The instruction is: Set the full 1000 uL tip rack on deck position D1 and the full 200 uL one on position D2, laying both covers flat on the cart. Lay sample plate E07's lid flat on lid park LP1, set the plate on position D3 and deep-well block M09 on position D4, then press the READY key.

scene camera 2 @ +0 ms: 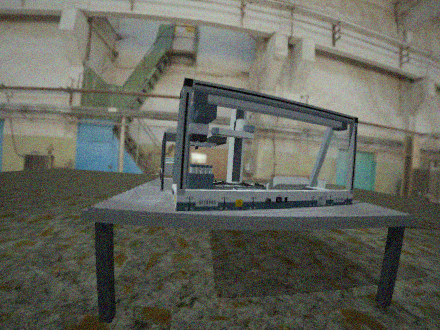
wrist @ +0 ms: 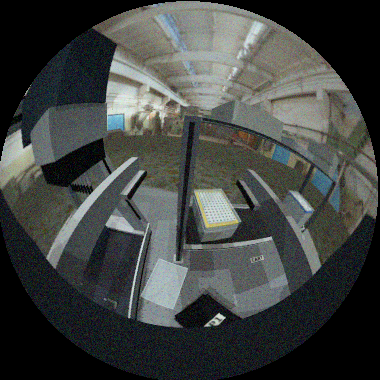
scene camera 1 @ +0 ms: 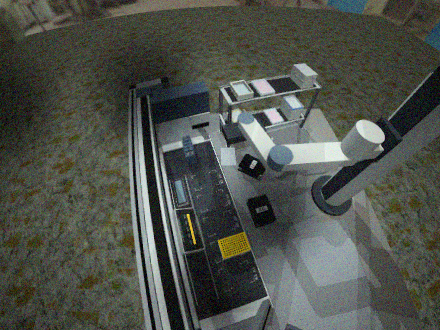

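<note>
My gripper [scene camera 1: 233, 134] [scene camera 2: 196, 147] [wrist: 193, 168] is open and empty, beside the cart's near-left post. A yellow-rimmed tip rack [wrist: 217, 207] sits on the cart's lower shelf, beyond the fingers and partly hidden in scene camera 1. A blue-rimmed rack [scene camera 1: 292, 106] [wrist: 300, 202] stands farther right. Pink-topped plates lie on the upper shelf [scene camera 1: 262, 87] and lower shelf [scene camera 1: 273, 116]. A white block stack [scene camera 1: 304, 75] and an open-topped pale box [scene camera 1: 241, 90] are on the upper shelf. Black lid park LP1 [scene camera 1: 251, 166] [wrist: 200, 310] is on the table. Deck labels, E07, M09 and the READY key are unreadable.
The cart's post [wrist: 186, 175] rises close between the fingers' views. A pale flat sheet [scene camera 1: 227, 156] [wrist: 165, 284] lies between the deck [scene camera 1: 207, 187] and LP1. A second black park [scene camera 1: 261, 210] is nearby. A yellow grid rack [scene camera 1: 234, 246] sits on the deck.
</note>
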